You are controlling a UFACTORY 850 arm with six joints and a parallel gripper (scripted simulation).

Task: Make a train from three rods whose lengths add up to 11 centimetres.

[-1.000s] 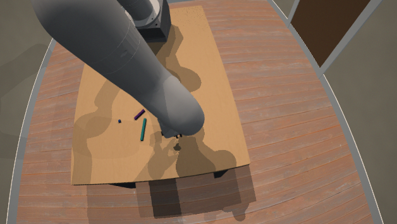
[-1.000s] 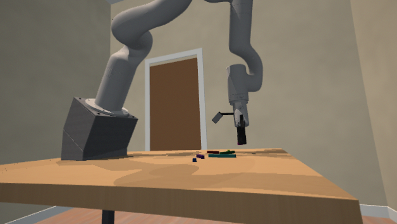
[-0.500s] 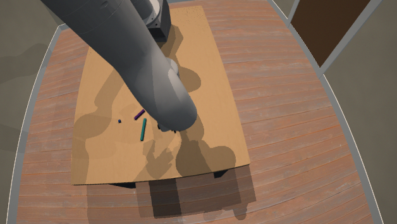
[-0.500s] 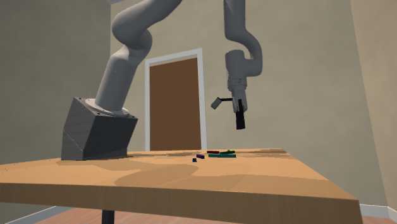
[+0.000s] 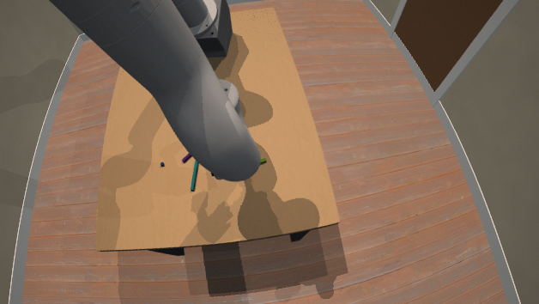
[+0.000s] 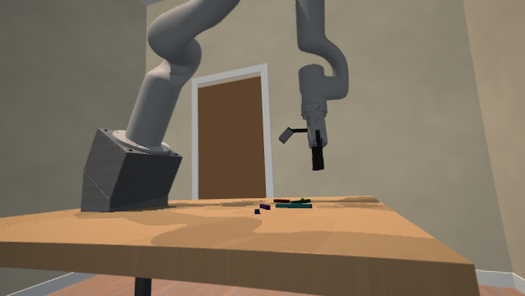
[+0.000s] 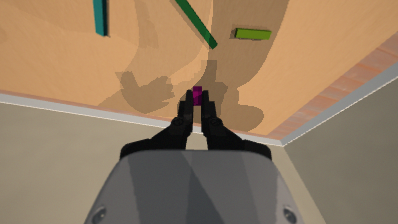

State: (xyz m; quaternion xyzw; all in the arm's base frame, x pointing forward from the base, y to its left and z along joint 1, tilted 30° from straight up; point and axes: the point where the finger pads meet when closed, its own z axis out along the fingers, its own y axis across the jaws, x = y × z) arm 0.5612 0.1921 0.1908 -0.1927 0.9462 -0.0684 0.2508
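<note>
The small blue rod lies 8 cm behind my hand, 27 cm to the right of it and 12 cm below it. Round my hand: green rod 6 cm behind, 2 cm to the right, 12 cm below; lime rod 8 cm behind, 6 cm to the left, 12 cm below; magenta rod 1 cm behind, 2 cm below.
</note>
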